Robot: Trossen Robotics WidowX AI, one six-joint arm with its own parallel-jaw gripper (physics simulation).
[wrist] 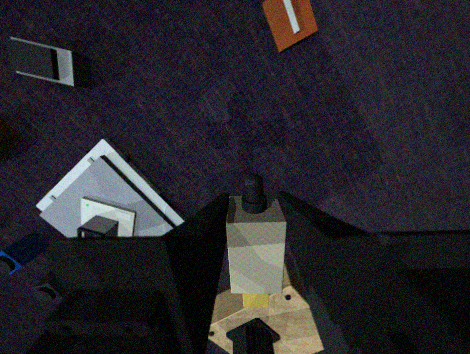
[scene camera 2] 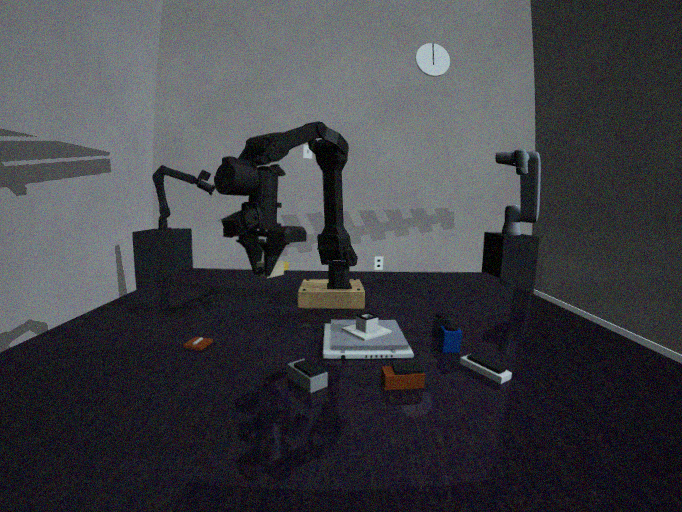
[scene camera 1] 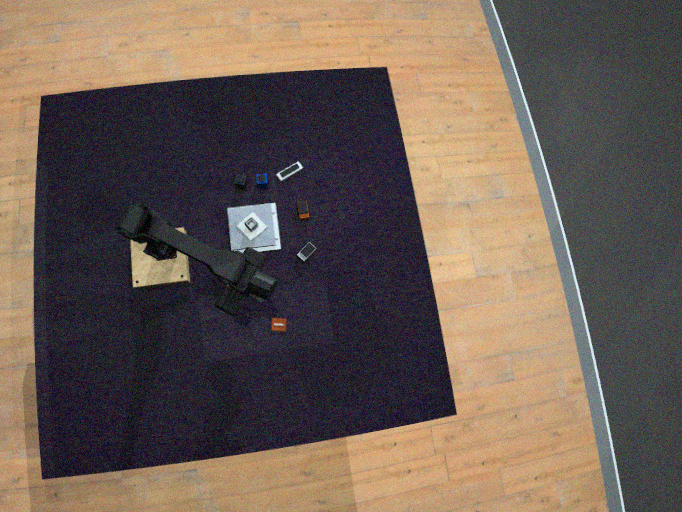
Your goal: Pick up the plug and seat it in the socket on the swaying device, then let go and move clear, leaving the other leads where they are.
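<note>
The plug, a pale block with a yellow tip and a short black stub (scene camera 2: 278,268) (wrist: 256,257), is between the fingers of my gripper (scene camera 2: 264,273) (wrist: 253,198), which is shut on it and holds it well above the dark mat. In scene camera 1 the arm hides the plug. The device, a grey and white slab (scene camera 1: 236,214) (scene camera 2: 337,346) (wrist: 125,192), lies apart from the gripper, on the left in the wrist view. The socket, a small square box with a dark opening (scene camera 1: 251,224) (scene camera 2: 366,322) (wrist: 100,226), stands on a white diamond-shaped plate on top of the slab.
Around the device lie a grey block (scene camera 1: 306,251) (scene camera 2: 309,376) (wrist: 66,67), an orange block (scene camera 1: 303,209) (scene camera 2: 403,381), a blue block (scene camera 1: 261,178) (scene camera 2: 451,341), a black block (scene camera 1: 240,180) and a white strip (scene camera 1: 299,165) (scene camera 2: 504,377). A flat orange piece (scene camera 1: 278,319) (scene camera 2: 193,346) (wrist: 276,27) lies apart.
</note>
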